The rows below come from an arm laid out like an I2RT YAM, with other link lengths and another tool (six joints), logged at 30 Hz.
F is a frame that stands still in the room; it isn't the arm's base.
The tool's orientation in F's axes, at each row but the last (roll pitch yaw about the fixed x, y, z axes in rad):
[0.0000, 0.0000, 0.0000]
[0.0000, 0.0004, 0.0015]
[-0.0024, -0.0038, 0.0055]
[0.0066, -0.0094, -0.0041]
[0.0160, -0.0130, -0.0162]
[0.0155, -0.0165, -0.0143]
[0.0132, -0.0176, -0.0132]
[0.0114, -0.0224, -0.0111]
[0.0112, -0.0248, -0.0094]
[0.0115, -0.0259, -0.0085]
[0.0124, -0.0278, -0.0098]
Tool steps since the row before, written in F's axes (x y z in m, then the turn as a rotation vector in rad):
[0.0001, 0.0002, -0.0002, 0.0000, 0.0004, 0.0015]
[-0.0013, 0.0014, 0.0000, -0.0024, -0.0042, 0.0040]
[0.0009, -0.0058, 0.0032, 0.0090, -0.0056, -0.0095]
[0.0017, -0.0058, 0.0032, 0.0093, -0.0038, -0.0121]
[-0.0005, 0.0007, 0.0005, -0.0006, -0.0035, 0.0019]
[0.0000, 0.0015, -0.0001, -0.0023, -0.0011, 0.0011]
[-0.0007, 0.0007, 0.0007, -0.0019, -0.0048, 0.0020]
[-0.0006, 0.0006, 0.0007, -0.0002, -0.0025, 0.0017]
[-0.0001, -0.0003, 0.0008, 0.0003, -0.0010, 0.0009]
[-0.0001, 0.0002, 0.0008, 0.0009, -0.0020, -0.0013]
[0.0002, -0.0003, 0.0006, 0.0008, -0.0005, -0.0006]
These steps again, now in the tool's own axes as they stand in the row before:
[0.0001, 0.0002, -0.0002, 0.0000, 0.0004, 0.0015]
[-0.0013, 0.0014, 0.0000, -0.0024, -0.0042, 0.0040]
[0.0009, -0.0058, 0.0032, 0.0089, -0.0056, -0.0095]
[0.0018, -0.0058, 0.0032, 0.0092, -0.0038, -0.0122]
[-0.0005, 0.0007, 0.0005, -0.0005, -0.0035, 0.0020]
[0.0000, 0.0015, -0.0001, -0.0023, -0.0011, 0.0012]
[-0.0007, 0.0007, 0.0007, -0.0018, -0.0048, 0.0021]
[-0.0006, 0.0006, 0.0007, -0.0001, -0.0025, 0.0017]
[-0.0001, -0.0003, 0.0008, 0.0003, -0.0010, 0.0009]
[-0.0001, 0.0002, 0.0008, 0.0009, -0.0020, -0.0013]
[0.0002, -0.0003, 0.0006, 0.0008, -0.0005, -0.0006]

